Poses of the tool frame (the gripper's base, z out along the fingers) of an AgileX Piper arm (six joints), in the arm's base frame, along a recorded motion.
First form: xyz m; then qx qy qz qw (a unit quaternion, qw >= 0).
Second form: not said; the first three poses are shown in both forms.
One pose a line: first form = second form
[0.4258 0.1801 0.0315 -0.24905 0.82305 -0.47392 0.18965] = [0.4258 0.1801 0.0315 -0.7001 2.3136 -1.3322]
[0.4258 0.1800 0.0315 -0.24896 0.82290 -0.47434 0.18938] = [0.4258 0.1800 0.0315 -0.6999 2.3135 -1.3336]
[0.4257 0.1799 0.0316 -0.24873 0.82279 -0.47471 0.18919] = [0.4257 0.1799 0.0316 -0.6994 2.3134 -1.3347]
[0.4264 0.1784 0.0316 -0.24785 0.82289 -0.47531 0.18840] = [0.4264 0.1784 0.0316 -0.6972 2.3147 -1.3370]
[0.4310 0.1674 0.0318 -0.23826 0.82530 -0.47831 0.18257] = [0.4310 0.1674 0.0318 -0.6723 2.3288 -1.3497]
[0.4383 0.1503 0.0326 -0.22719 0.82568 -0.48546 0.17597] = [0.4383 0.1503 0.0326 -0.6434 2.3383 -1.3748]
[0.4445 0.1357 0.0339 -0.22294 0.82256 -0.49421 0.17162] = [0.4445 0.1357 0.0339 -0.6329 2.3350 -1.4029]
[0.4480 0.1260 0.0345 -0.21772 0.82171 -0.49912 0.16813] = [0.4480 0.1260 0.0345 -0.6192 2.3371 -1.4196]
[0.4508 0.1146 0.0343 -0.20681 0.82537 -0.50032 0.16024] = [0.4508 0.1146 0.0343 -0.5908 2.3578 -1.4292]
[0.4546 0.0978 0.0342 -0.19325 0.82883 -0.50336 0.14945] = [0.4546 0.0978 0.0342 -0.5554 2.3819 -1.4466]
